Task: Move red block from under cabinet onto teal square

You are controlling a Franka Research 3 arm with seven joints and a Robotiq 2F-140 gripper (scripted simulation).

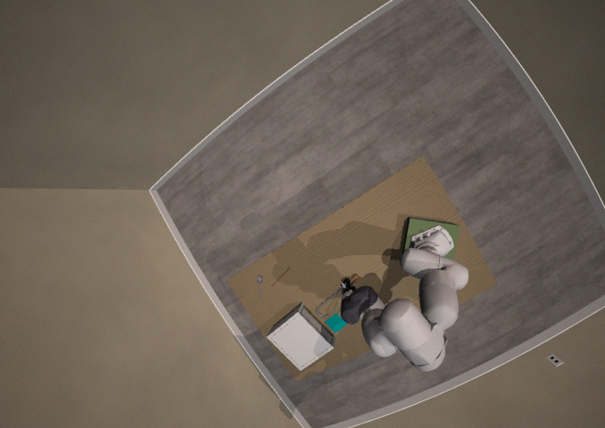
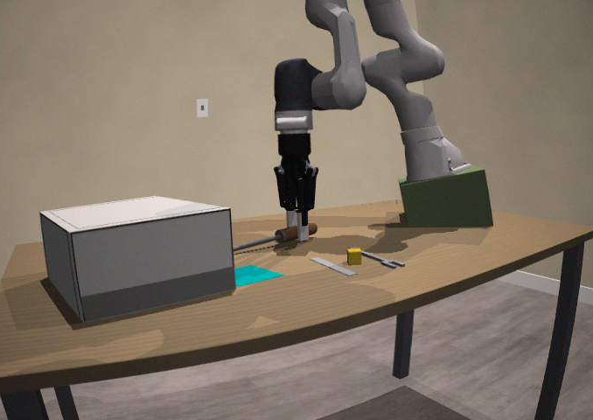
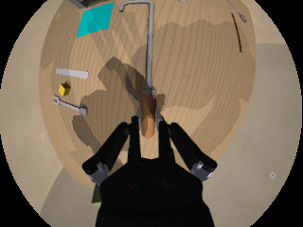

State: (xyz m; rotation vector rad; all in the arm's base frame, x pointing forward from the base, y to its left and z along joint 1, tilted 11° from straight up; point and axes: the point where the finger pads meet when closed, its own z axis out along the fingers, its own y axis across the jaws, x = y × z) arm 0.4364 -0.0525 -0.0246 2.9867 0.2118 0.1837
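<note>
Right now the teal square is 240 mm ahead of my hand, 190 mm to the left of it and 40 mm below it. Also, from my hand: hooked tool: 120 mm ahead, 50 mm to the left, 20 mm below; then yellow cube: 250 mm to the left, 40 mm ahead, 20 mm below; then forked tool: 250 mm to the left, 30 mm below, 10 mm behind.
</note>
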